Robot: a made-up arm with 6 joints.
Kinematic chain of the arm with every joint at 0, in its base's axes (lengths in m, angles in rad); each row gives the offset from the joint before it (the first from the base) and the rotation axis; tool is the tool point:
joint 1: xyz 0 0 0.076 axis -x
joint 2: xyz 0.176 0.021 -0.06 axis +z
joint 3: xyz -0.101 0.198 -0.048 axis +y
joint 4: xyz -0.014 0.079 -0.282 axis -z
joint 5: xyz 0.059 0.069 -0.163 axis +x
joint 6: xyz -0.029 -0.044 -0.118 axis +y
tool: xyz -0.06 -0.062 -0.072
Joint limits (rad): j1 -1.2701..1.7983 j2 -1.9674..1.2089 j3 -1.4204..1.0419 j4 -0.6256..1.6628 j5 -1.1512..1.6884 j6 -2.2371..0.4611
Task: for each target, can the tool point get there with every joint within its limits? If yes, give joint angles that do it. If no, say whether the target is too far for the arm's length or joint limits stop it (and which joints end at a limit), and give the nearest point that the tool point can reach.
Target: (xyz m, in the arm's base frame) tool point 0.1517 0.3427 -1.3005
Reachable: no: too far | nearest point 0.1600 0.2275 -0.8378 | short by 0.477 m
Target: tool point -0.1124 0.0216 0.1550
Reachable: no: joint limits stop it (at a limit: joint 1, joint 3, joint 4, joint 5, joint 6) | nearest point -0.3183 -0.1735 0.2755 | short by 0.308 m
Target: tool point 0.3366 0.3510 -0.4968
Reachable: yes | joints -0.4154 -0.7343 -0.4044 0.5544 -0.4926 -0.6257
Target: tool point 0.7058 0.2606 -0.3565
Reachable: yes | joints 0.1902 -0.0386 -1.1441 0.5780 0.4629 -0.2463
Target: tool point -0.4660 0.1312 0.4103
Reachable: no: joint limits stop it (at a limit: joint 1, joint 3, joint 4) | nearest point -0.3864 0.2589 0.3269 | short by 0.172 m
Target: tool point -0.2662 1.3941 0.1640
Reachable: no: too far | nearest point -0.1051 0.8959 0.1325 | short by 0.525 m
